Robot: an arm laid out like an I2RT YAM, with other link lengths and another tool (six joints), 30 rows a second.
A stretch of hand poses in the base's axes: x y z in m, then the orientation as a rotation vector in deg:
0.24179, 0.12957, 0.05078, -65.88, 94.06, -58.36
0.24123, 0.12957, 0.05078, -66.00, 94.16, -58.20
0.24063, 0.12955, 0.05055, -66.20, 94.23, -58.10
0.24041, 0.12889, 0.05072, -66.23, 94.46, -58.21
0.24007, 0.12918, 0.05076, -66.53, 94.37, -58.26
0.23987, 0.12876, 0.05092, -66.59, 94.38, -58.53
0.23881, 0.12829, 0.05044, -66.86, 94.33, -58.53
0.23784, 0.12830, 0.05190, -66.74, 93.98, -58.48
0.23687, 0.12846, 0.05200, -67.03, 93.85, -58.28
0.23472, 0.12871, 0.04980, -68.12, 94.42, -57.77
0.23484, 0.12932, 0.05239, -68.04, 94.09, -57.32
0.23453, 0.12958, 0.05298, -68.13, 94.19, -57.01
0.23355, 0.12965, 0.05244, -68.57, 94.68, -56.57
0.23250, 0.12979, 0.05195, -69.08, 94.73, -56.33
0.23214, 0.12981, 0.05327, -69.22, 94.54, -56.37
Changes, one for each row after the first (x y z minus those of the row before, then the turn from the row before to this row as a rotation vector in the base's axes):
-0.00056, 0.00000, 0.00000, 0.05, 0.16, 0.06
-0.00060, -0.00002, -0.00023, -0.03, 0.18, 0.08
-0.00022, -0.00066, 0.00017, -0.07, 0.16, -0.18
-0.00034, 0.00029, 0.00004, -0.20, 0.10, 0.14
-0.00020, -0.00042, 0.00016, -0.21, 0.00, -0.11
-0.00106, -0.00047, -0.00048, -0.14, 0.12, 0.13
-0.00097, 0.00001, 0.00146, 0.07, -0.30, 0.19
-0.00097, 0.00016, 0.00010, -0.03, 0.11, 0.28
-0.00215, 0.00025, -0.00220, -0.18, 1.10, 0.31
0.00012, 0.00061, 0.00259, 0.32, -0.20, 0.38
-0.00031, 0.00026, 0.00059, 0.17, 0.17, 0.12
-0.00098, 0.00007, -0.00054, 0.10, 0.66, 0.08
-0.00105, 0.00014, -0.00049, -0.10, 0.37, 0.27
-0.00036, 0.00002, 0.00132, -0.11, -0.06, 0.15

